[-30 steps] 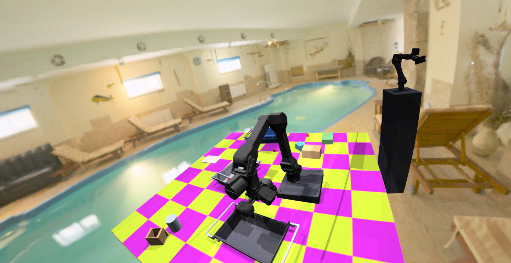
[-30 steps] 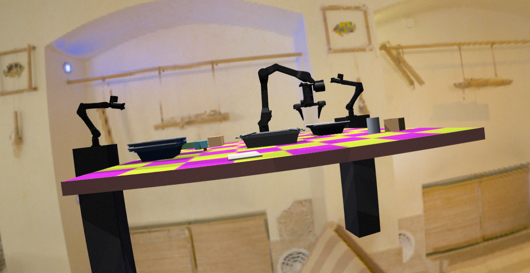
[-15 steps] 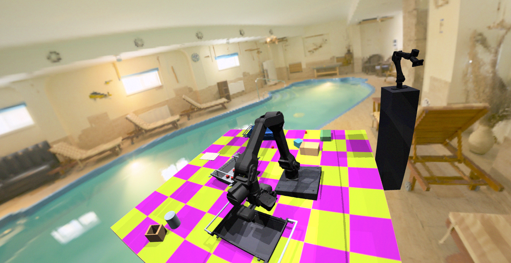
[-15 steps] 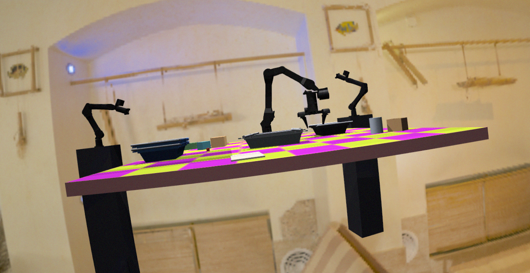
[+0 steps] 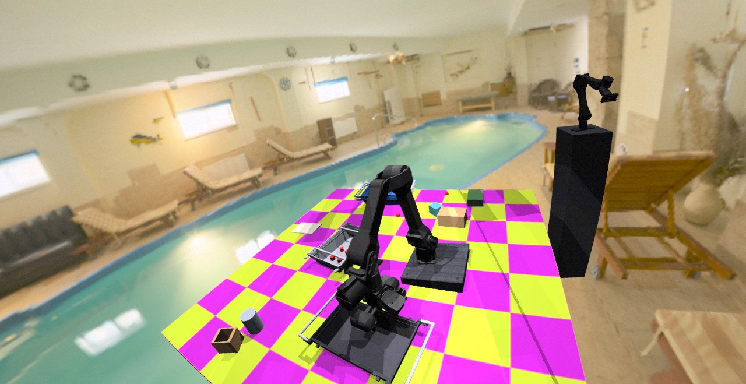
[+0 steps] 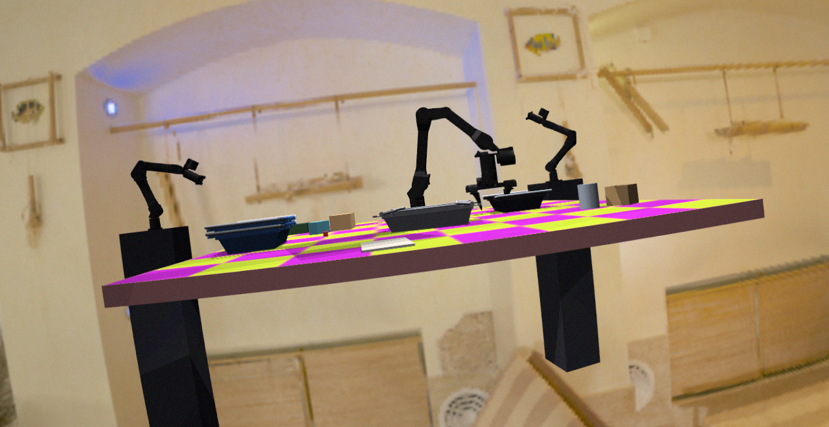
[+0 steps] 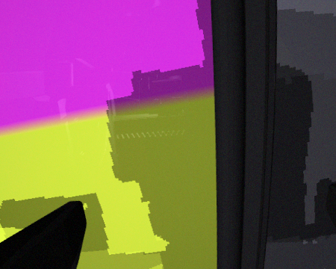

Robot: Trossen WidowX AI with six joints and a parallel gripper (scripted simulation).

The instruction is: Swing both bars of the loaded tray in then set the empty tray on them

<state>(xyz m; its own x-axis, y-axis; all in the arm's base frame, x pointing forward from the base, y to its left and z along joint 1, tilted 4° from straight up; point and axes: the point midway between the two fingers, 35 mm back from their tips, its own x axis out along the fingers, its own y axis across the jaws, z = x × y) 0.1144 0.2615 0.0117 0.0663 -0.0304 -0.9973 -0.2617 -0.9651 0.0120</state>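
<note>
Right now the dark tray is 20 mm ahead of my gripper tip, 80 mm to the left of it and 30 mm above it. Round my gripper tip: grey cylinder 420 mm ahead, 110 mm to the left, 20 mm above; then box 460 mm ahead, 190 mm to the left; then teal cube 130 mm behind, 640 mm to the right, 10 mm above.
</note>
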